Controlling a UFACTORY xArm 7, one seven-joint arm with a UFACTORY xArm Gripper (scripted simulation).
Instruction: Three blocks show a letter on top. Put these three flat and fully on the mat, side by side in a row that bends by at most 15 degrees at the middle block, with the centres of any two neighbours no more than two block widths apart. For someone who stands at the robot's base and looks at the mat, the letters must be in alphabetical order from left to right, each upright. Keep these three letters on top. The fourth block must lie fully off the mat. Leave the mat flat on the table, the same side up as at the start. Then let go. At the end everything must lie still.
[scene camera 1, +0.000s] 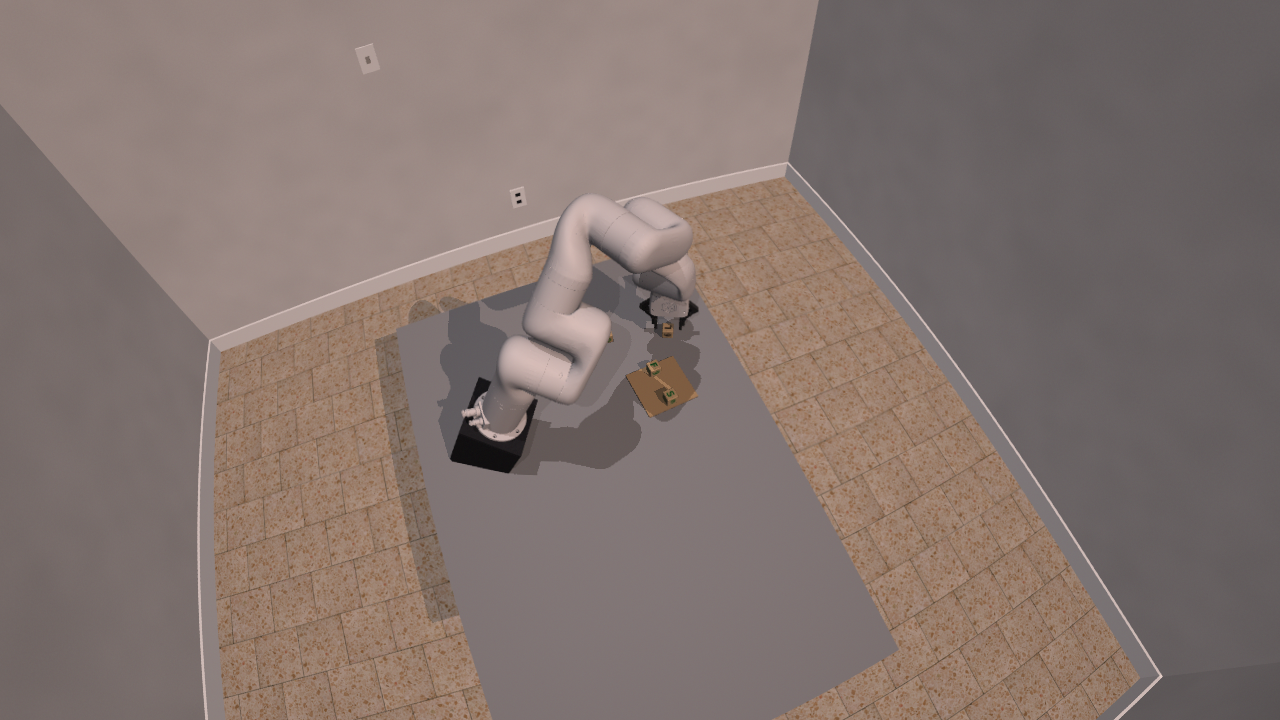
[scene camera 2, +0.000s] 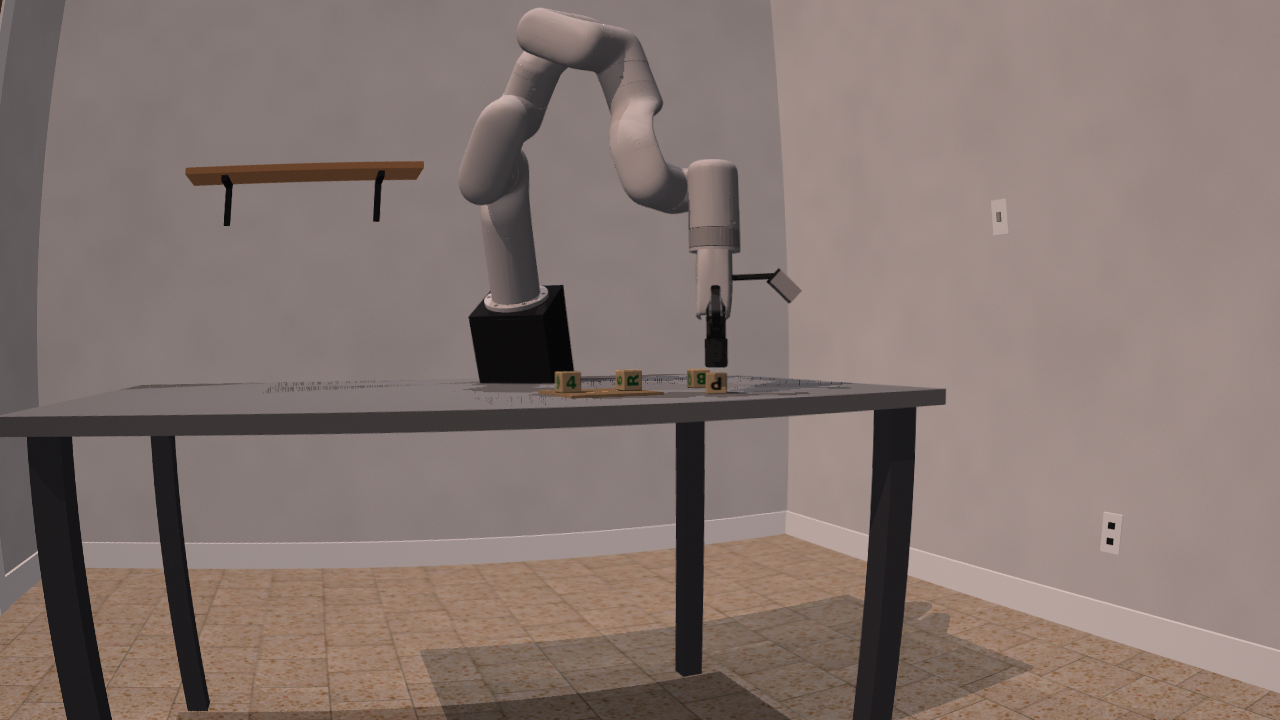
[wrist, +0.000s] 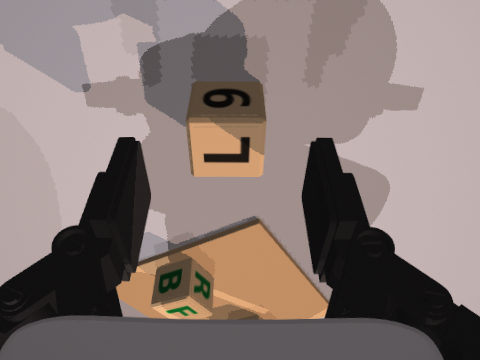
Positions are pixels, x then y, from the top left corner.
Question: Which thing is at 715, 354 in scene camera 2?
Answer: The gripper.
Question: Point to a mat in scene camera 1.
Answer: At 649, 390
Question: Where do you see the gripper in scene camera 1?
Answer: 668, 325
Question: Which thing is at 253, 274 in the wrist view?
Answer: A mat.
